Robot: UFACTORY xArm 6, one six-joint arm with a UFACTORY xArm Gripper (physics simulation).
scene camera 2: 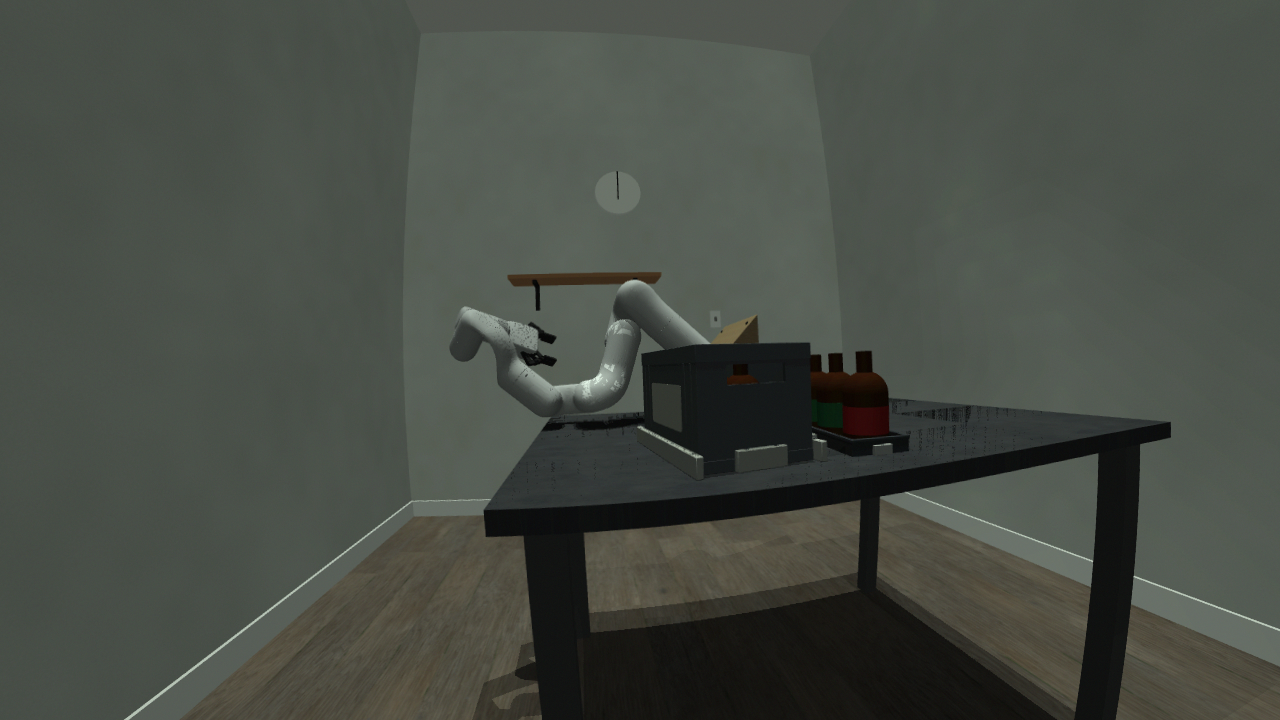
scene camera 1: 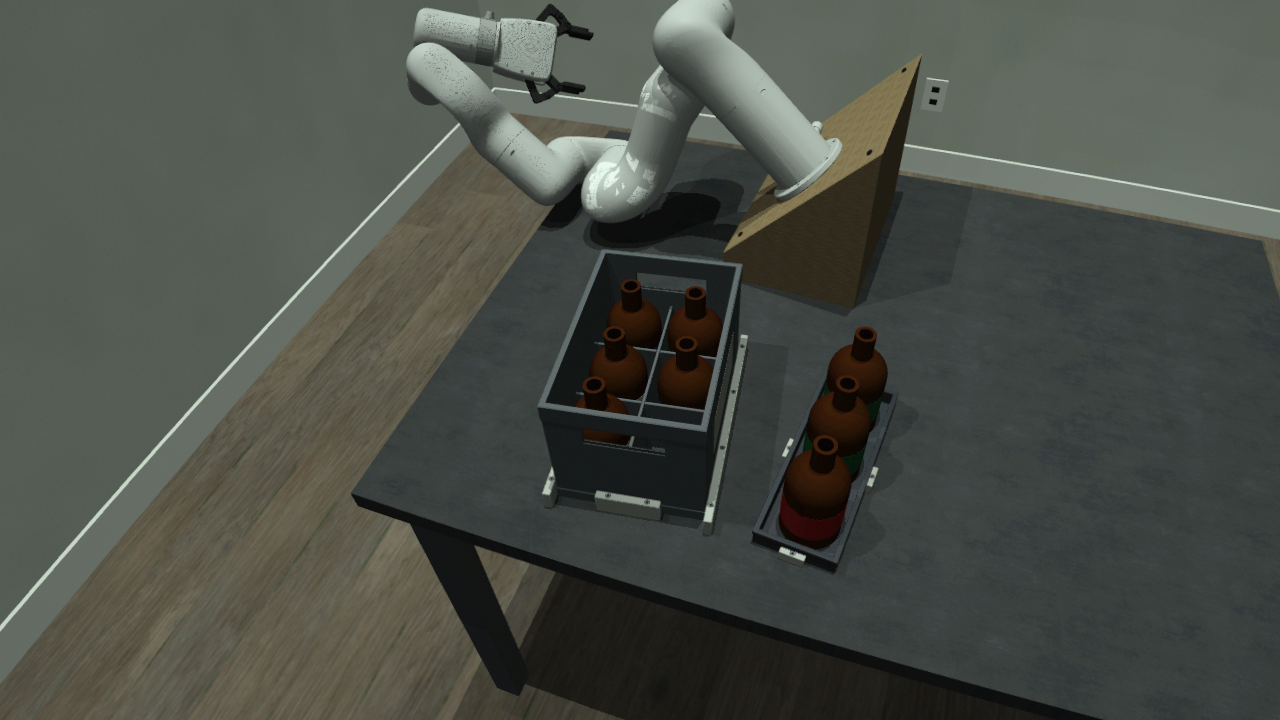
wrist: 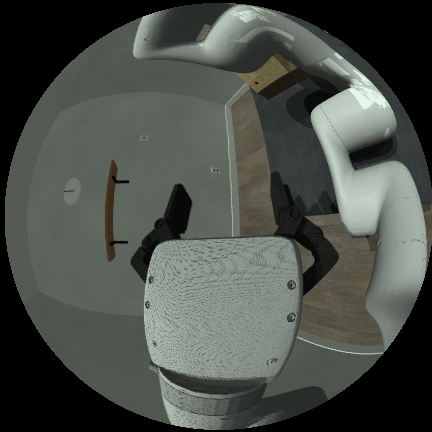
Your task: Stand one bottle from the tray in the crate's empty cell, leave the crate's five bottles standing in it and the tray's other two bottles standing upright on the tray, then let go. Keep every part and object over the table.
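Frame: origin at the arm's base, x ahead, y left, z up, level; centimetres.
Seen in the pictures: gripper, between the fingertips: [scene camera 2: 554,351] [scene camera 1: 588,63] [wrist: 226,186]; arm's base, origin of its link: [scene camera 1: 809,171].
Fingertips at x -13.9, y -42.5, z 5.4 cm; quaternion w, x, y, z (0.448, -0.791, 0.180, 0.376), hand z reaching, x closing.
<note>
Offsets run from my fingertips to a thing's top centre. "pt": to the spot under its first point. Level surfaces: height alone.
My gripper [scene camera 1: 586,61] [scene camera 2: 551,350] [wrist: 226,186] is open and empty, high at the back left, far from crate and bottles. The dark grey crate {dx +55.5, dy +32.4, dz -3.1 cm} [scene camera 1: 631,465] [scene camera 2: 751,416] holds five upright brown bottles; its front right cell in the first scene view is empty. The tray {pt dx +66.5, dy +51.2, dz -20.1 cm} [scene camera 1: 768,528] [scene camera 2: 897,442] right of the crate holds three upright bottles in a row: a red-labelled front bottle {dx +64.1, dy +55.6, dz -4.6 cm} [scene camera 1: 815,488] [scene camera 2: 865,394], a green-labelled middle bottle {dx +55.0, dy +56.1, dz -4.6 cm} [scene camera 1: 838,423] [scene camera 2: 834,391] and a green-labelled back bottle {dx +46.5, dy +56.7, dz -4.6 cm} [scene camera 1: 856,371]. Neither crate nor tray shows in the wrist view.
White blocks {pt dx +70.1, dy +34.8, dz -18.2 cm} [scene camera 1: 628,505] [scene camera 2: 760,457] edge the crate's base, and small white blocks edge the tray. The arm's wooden wedge base [scene camera 1: 805,255] [wrist: 280,75] stands behind the crate. The arm's bent links hang low over the table's {dz -20.5 cm} [scene camera 1: 1074,429] back left edge. A wall shelf [scene camera 2: 581,279] [wrist: 110,215] hangs behind.
</note>
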